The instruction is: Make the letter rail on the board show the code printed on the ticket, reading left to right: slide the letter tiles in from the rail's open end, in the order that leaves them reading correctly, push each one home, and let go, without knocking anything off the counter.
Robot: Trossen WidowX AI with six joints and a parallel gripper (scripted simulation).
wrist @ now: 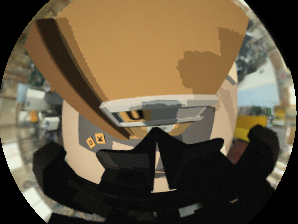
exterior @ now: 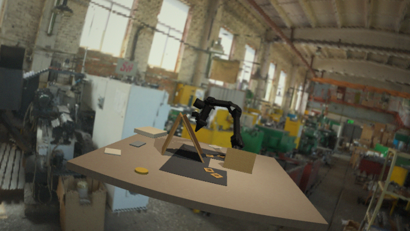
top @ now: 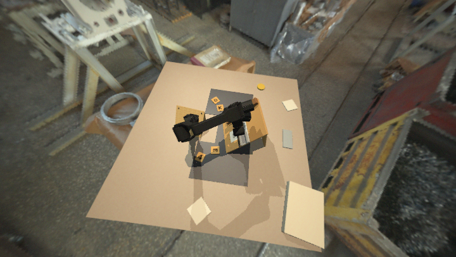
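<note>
The orange tile marked u is 4 cm to the left of my gripper tip, 2 cm below it and 1 cm ahead of it. The rest, counted from my gripper tip: letter tile (18 cm below, 13 cm to the right, 12 cm behind); white ticket (10 cm below, 3 cm to the right, 2 cm behind); dark mat (18 cm below, 12 cm behind, 4 cm to the left).
</note>
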